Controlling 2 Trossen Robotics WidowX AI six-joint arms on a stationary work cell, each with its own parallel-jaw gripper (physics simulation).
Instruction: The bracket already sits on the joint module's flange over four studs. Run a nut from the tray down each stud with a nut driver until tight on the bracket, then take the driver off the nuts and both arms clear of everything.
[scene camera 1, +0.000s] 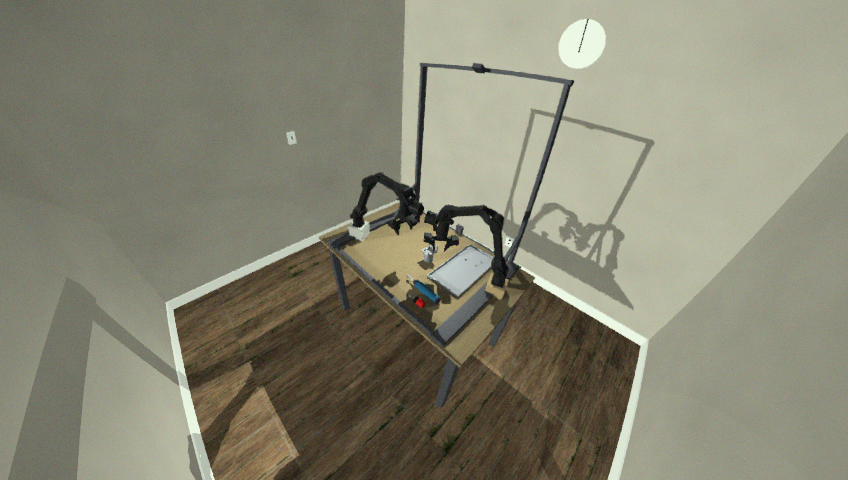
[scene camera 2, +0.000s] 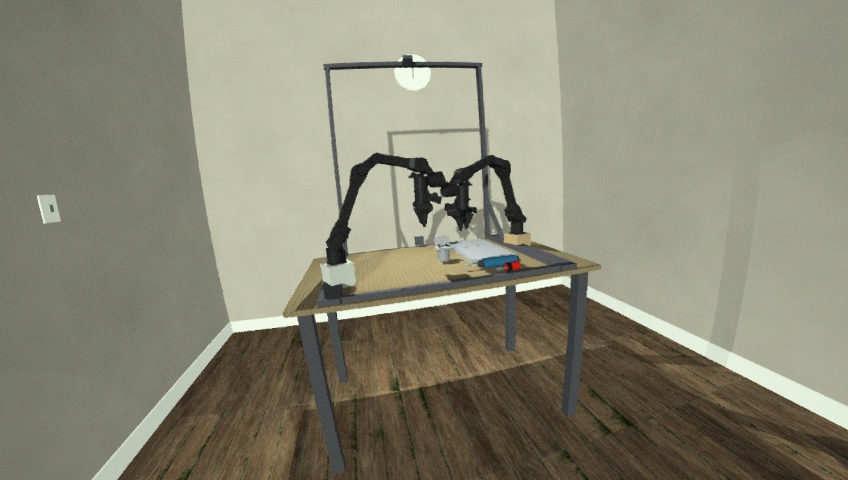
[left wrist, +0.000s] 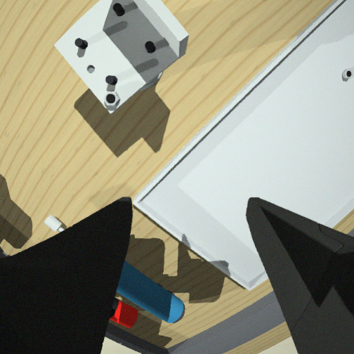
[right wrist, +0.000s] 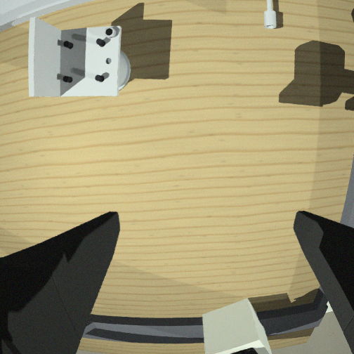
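Pixels of known places: left gripper, fingertip midpoint: (scene camera 1: 439, 250) (scene camera 2: 463, 229); right gripper, fingertip midpoint: (scene camera 1: 404, 232) (scene camera 2: 423, 225); left arm's base at its link origin: (scene camera 1: 498, 282) (scene camera 2: 517, 233); right arm's base at its link origin: (scene camera 1: 358, 224) (scene camera 2: 336, 262).
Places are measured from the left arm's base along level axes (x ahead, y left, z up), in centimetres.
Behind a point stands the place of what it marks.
Note:
The white angled bracket (scene camera 1: 429, 249) @(x 44.3, y -5.9, z -0.3 cm) (scene camera 2: 441, 240) @(x 43.0, y -7.4, z 2.0 cm) (left wrist: 100, 55) (right wrist: 45, 60) sits on the grey joint module (scene camera 1: 427, 257) @(x 43.5, y -1.9, z -3.4 cm) (scene camera 2: 443, 255) @(x 45.6, y -2.3, z -4.0 cm) with four dark studs upright through it. One nut (left wrist: 110, 99) (right wrist: 111, 32) lies at the bracket's corner, beside a stud, not around it. Another nut (left wrist: 348, 74) lies in the white tray (scene camera 1: 455, 274) @(x 24.1, y -0.3, z -6.5 cm) (left wrist: 225, 175). The blue-handled driver (scene camera 1: 426, 291) @(x 31.9, y 22.4, z -3.2 cm) (scene camera 2: 498, 261) @(x 33.9, y 22.5, z -4.3 cm) (left wrist: 150, 292) lies on the table; its white socket shows in the right wrist view. My left gripper (scene camera 1: 440, 242) @(x 35.7, y 0.7, z 7.0 cm) (scene camera 2: 462, 226) @(x 35.7, y 0.7, z 7.0 cm) (left wrist: 190, 206) and right gripper (scene camera 1: 403, 227) @(x 57.5, y 2.2, z 12.3 cm) (scene camera 2: 423, 223) @(x 57.5, y 2.2, z 12.3 cm) (right wrist: 207, 215) are open and empty above the table.
A red-and-black tool (scene camera 1: 420, 303) @(x 31.2, y 30.4, z -4.0 cm) (scene camera 2: 511, 266) @(x 34.1, y 30.4, z -4.7 cm) (left wrist: 126, 315) lies beside the blue driver, near the table edge. Grey rails run along the table (scene camera 1: 380, 249) @(x 74.3, y 3.2, z -6.9 cm) edges. A dark overhead frame (scene camera 1: 523, 73) @(x 17.1, y -32.3, z 96.7 cm) (scene camera 2: 368, 65) @(x 58.3, y -44.9, z 95.3 cm) stands over the far side. The two arms are close together near mid-table.

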